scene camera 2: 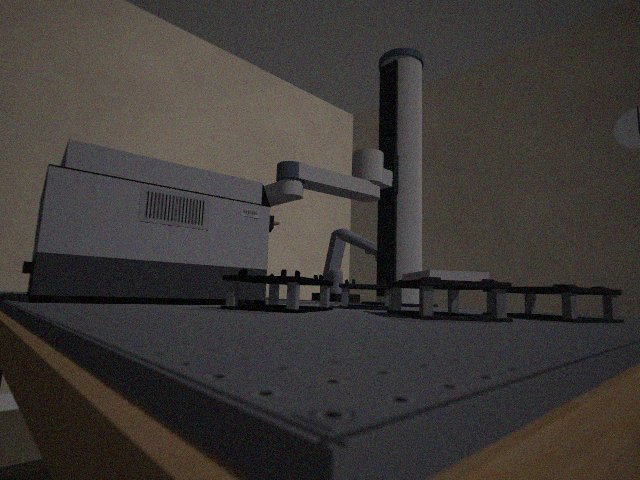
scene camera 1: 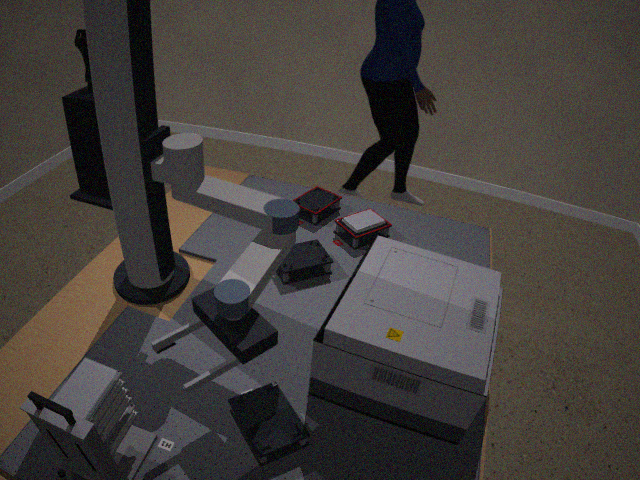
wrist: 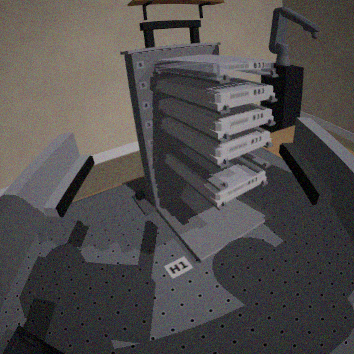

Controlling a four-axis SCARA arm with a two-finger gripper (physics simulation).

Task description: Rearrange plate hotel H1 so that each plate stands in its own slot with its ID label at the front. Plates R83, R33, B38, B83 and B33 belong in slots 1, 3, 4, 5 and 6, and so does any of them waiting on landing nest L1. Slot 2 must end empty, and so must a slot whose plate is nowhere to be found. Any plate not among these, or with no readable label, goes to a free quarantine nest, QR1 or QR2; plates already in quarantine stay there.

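Plate hotel H1 (wrist: 144, 116) (scene camera 1: 77, 445) stands in front of the gripper, seen at an angle in the wrist view. Its labels are small and noisy. From the top they appear to read B33 (wrist: 245, 65), B83 (wrist: 244, 94), B38 (wrist: 244, 121), R33 (wrist: 242, 145) and, lowest, R83 (wrist: 240, 189). A gap lies between the lowest two plates, at slot 2. My gripper (wrist: 183, 137) (scene camera 1: 171, 365) is open and empty, apart from the hotel. A white plate (scene camera 1: 363, 221) (scene camera 2: 457, 274) lies on one red-edged nest; its label is unreadable. The other red-edged nest (scene camera 1: 317, 199) is bare.
Two black nests, one (scene camera 1: 306, 258) behind the gripper and one (scene camera 1: 268, 421) beside the hotel, hold no visible plate; their names are unreadable. A large grey instrument (scene camera 1: 408, 304) (scene camera 2: 155, 222) stands beside them. The arm's column (scene camera 1: 126, 155) (scene camera 2: 409, 155) rises opposite. A person (scene camera 1: 395, 62) is beyond the table.
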